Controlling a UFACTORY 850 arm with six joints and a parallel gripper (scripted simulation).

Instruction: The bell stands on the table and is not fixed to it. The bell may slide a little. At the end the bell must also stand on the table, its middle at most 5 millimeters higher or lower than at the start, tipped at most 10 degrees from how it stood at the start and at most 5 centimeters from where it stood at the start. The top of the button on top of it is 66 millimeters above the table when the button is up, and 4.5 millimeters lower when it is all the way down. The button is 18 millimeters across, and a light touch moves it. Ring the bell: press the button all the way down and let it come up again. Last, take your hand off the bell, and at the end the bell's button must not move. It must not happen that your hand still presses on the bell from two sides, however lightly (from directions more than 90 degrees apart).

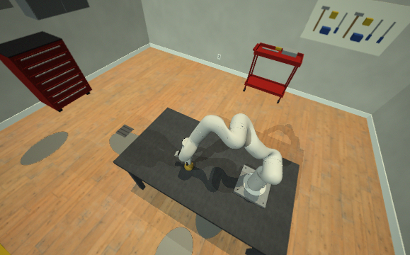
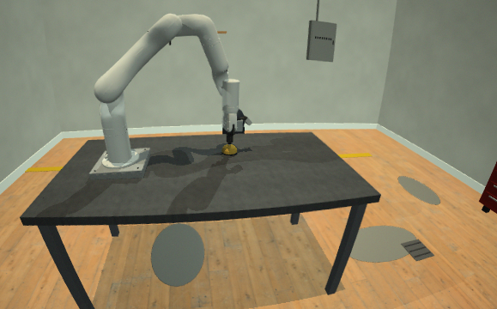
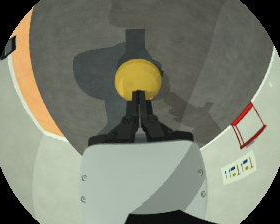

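The bell is 4 cm below my hand.
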